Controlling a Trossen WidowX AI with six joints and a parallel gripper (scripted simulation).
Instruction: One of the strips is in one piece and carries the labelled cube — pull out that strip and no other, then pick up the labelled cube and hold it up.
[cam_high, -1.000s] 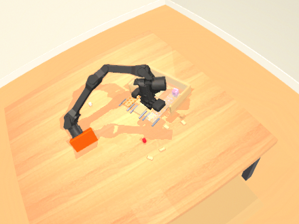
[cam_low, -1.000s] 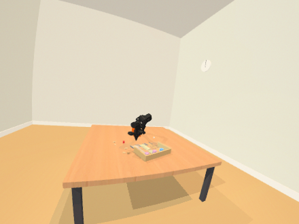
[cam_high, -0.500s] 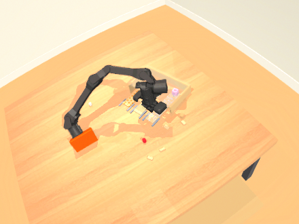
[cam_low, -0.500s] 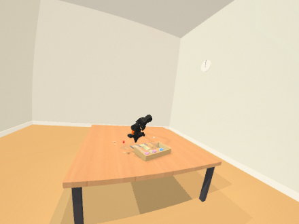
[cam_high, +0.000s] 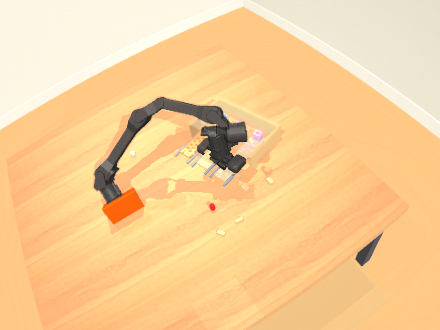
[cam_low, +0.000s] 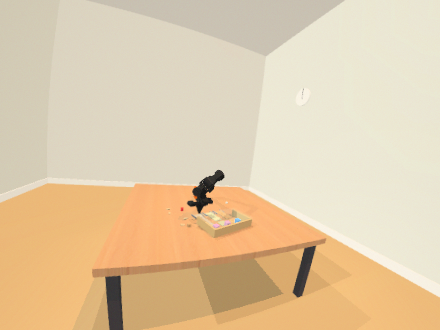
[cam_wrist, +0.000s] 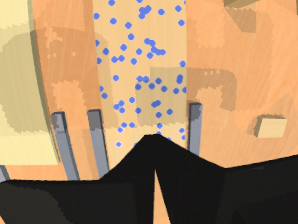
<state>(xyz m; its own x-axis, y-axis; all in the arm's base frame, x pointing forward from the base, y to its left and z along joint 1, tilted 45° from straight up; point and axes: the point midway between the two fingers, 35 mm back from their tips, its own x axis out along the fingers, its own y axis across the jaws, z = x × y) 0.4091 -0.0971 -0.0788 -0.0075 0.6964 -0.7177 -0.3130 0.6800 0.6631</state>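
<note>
Now: gripper tip 120 mm past the red piece, 100 mm to the left of it and 10 mm above it. Round my gripper tip: blue-dotted strip 90 mm ahead, 30 mm to the left, 20 mm below; then plain yellow strip 110 mm to the left, 20 mm below, 10 mm ahead; then orange-dotted strip 200 mm to the left, 20 mm below, 20 mm behind.
</note>
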